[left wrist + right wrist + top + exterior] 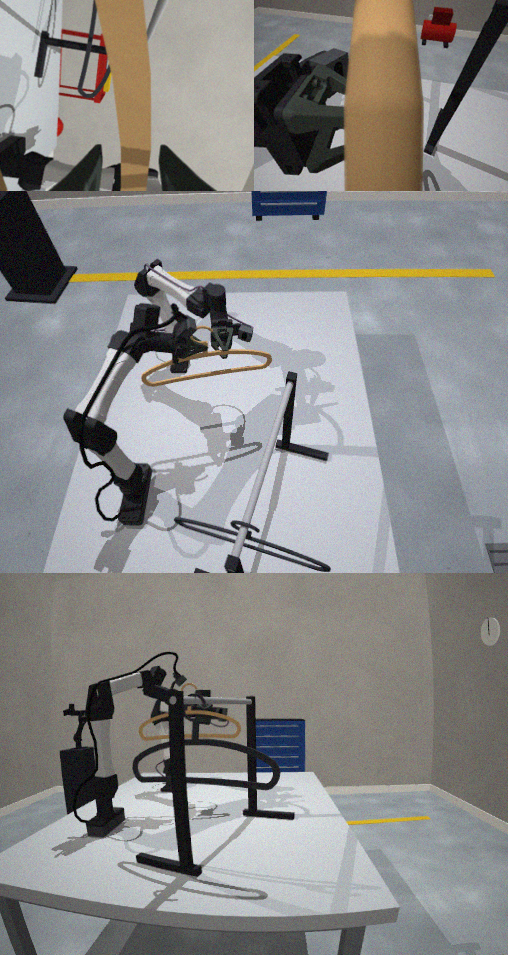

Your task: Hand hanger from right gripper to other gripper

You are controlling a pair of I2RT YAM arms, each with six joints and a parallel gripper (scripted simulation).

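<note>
Right now my right hand is 30 mm above the orange hanger. The rest, counted from my right hand: dark hanger (190 mm ahead, 490 mm to the right, 100 mm below).
My left gripper is now 6 cm past the orange hanger, 2 cm to the left of it and 1 cm below it. Also, from my left hand: dark hanger: 14 cm ahead, 51 cm to the right, 6 cm below.
</note>
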